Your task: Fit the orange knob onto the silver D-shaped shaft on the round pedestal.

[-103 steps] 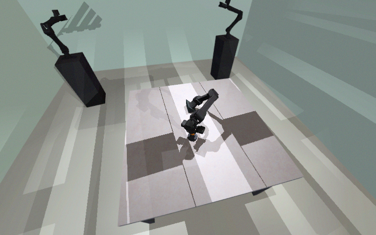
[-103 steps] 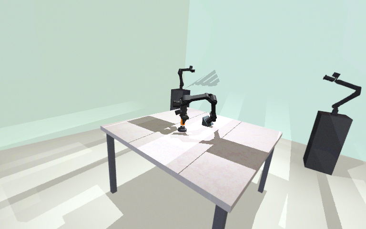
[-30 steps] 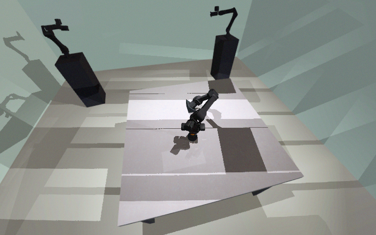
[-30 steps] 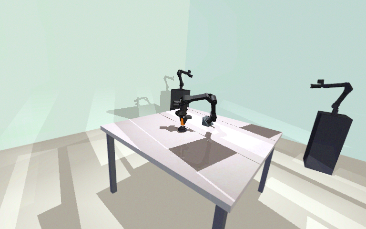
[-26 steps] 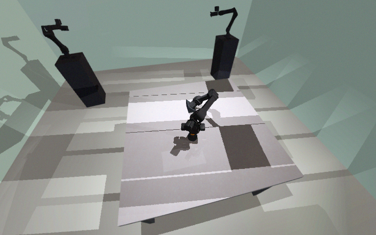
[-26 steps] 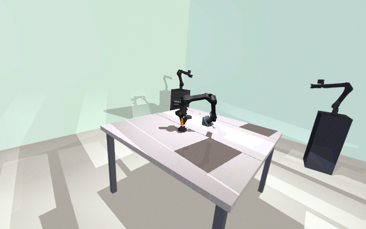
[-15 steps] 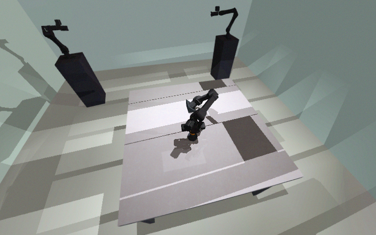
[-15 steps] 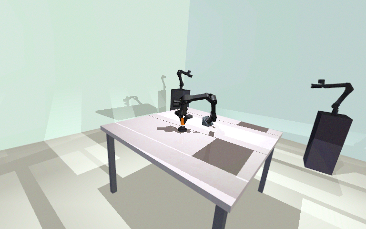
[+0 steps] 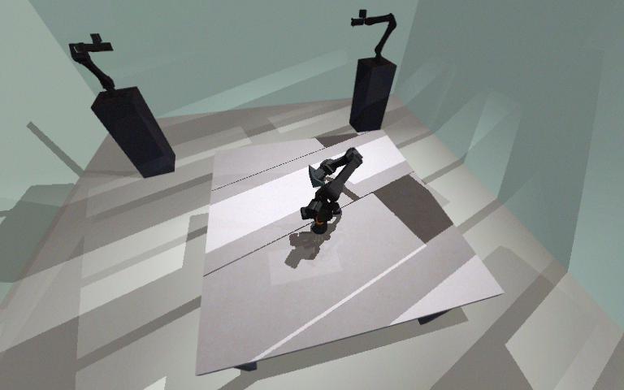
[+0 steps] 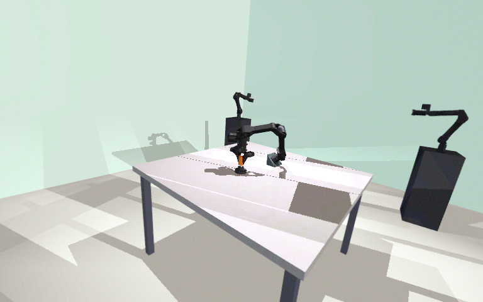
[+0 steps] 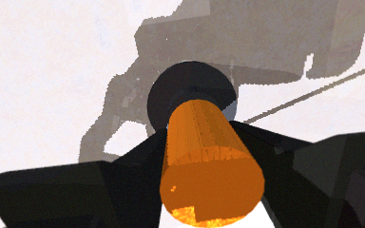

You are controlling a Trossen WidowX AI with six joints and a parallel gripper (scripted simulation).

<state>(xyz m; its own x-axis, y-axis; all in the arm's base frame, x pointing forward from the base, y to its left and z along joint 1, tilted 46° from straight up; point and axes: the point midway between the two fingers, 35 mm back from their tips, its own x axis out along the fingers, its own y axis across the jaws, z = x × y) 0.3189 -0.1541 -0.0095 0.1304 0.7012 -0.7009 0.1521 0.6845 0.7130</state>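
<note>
Now: gripper tip 4 cm above the dark round pedestal. Round my gripper tip: orange knob 3 cm above.
</note>
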